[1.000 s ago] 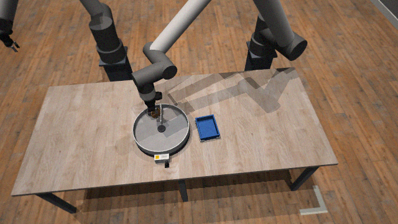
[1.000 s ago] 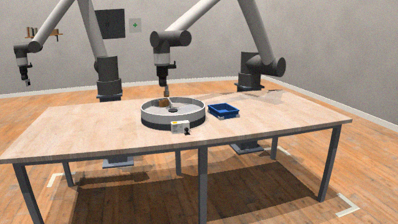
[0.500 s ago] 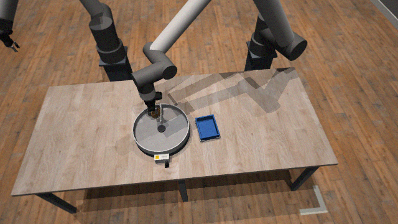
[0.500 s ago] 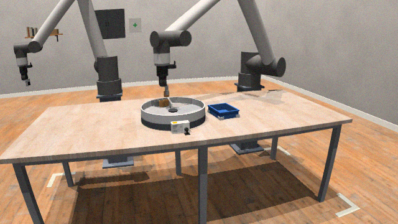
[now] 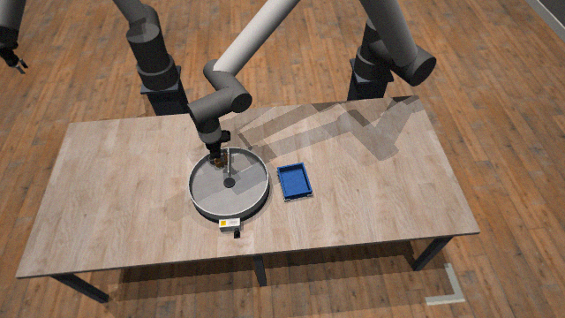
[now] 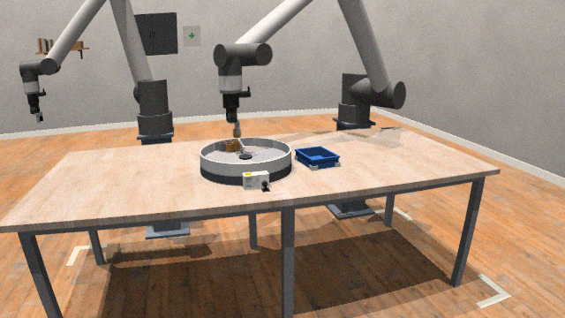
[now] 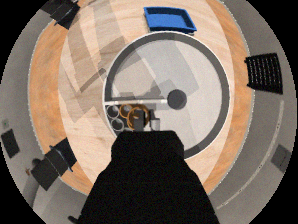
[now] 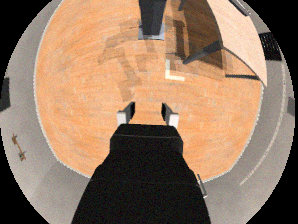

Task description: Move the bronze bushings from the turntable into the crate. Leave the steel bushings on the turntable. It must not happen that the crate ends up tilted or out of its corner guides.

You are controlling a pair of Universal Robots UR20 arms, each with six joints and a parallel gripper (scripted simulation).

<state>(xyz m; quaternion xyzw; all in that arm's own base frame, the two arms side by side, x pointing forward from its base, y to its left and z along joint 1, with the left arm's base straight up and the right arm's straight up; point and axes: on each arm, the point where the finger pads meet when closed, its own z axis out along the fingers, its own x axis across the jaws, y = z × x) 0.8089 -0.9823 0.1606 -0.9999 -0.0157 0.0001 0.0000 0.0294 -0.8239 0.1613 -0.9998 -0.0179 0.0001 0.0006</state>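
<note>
Now: the blue crate 37 cm to the left of my left hand, 14 cm below it and 8 cm ahead of it. The rest, counted from my left hand: turntable 11 cm below, 9 cm ahead, 2 cm to the left.
</note>
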